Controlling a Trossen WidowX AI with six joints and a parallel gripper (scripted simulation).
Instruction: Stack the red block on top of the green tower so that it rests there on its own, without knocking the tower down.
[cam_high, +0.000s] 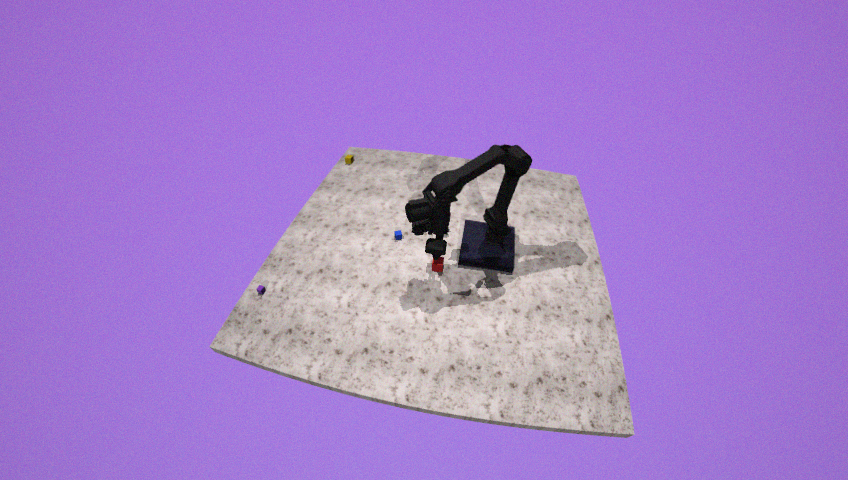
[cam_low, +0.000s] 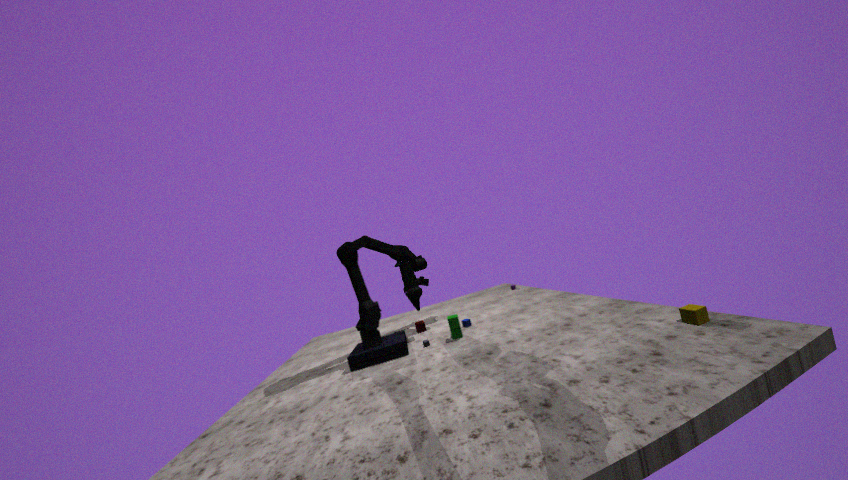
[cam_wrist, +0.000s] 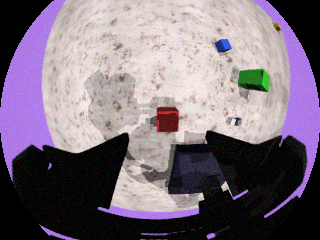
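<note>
Now: the red block 1 cm behind my gripper tip and 8 cm below it. From my gripper tip the other things lie so: blue cube: 15 cm ahead, 15 cm to the right, 9 cm below; purple cube: 61 cm ahead, 16 cm to the left, 9 cm below; tiny dark cube: 4 cm behind, 20 cm to the right, 9 cm below.
</note>
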